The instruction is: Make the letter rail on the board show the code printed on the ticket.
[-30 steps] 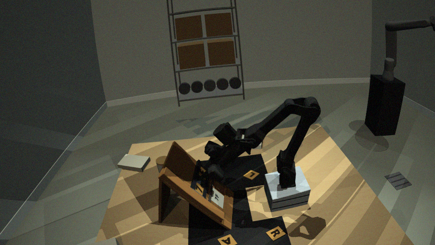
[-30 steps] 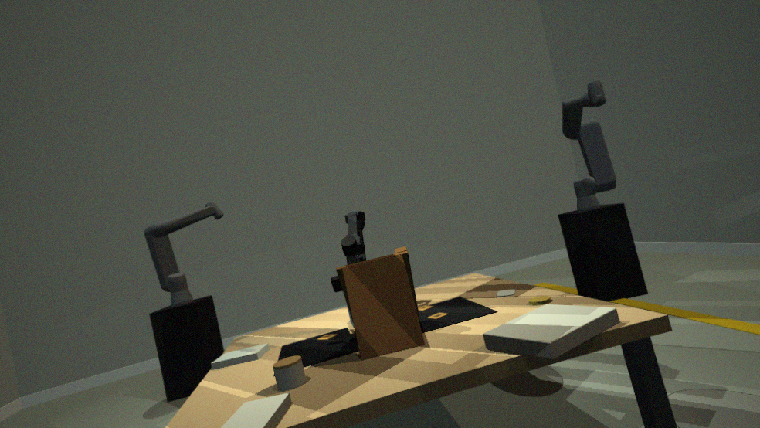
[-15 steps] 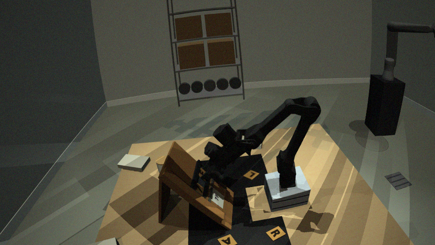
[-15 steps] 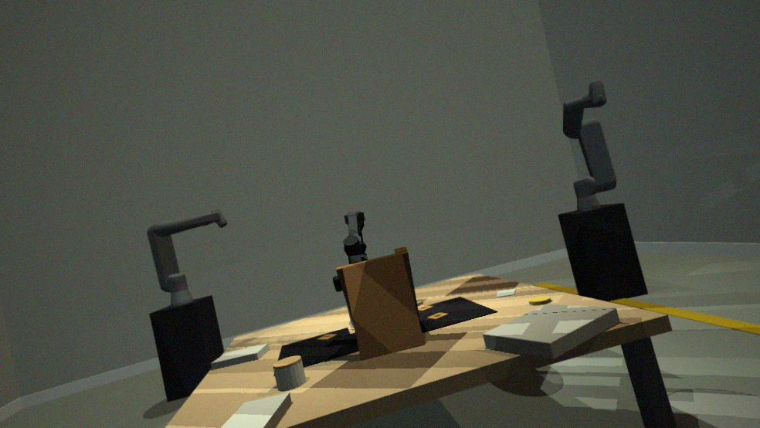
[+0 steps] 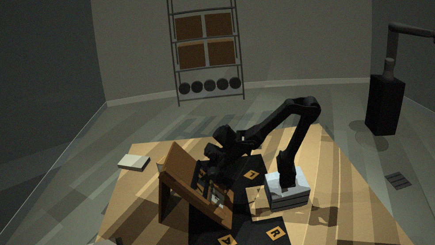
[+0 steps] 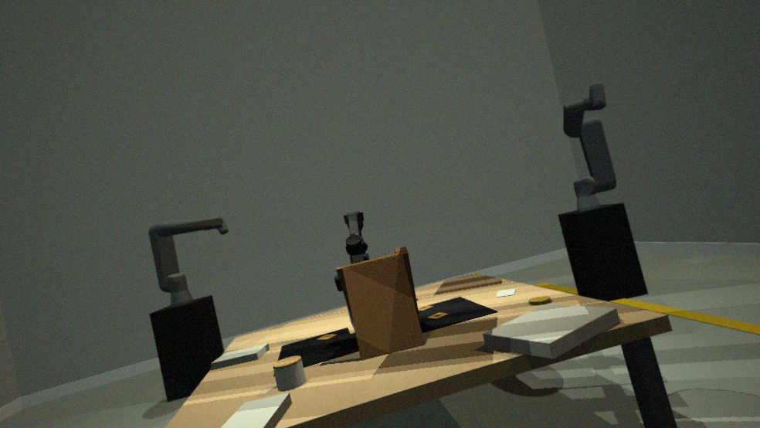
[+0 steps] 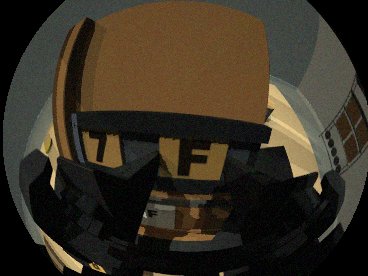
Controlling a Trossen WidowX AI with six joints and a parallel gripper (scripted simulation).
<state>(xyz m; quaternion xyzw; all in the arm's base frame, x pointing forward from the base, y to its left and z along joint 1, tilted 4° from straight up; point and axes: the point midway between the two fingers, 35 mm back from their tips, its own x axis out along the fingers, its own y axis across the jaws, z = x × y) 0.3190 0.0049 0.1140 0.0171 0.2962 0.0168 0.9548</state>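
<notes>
My gripper tip is 6 cm past the white ticket, 5 cm to the right of it and 8 cm above it. From my gripper tip the other things lie so: card 24 cm behind, 54 cm to the left, 16 cm below; yellow disc 1 cm ahead, 58 cm to the left, 15 cm below.
</notes>
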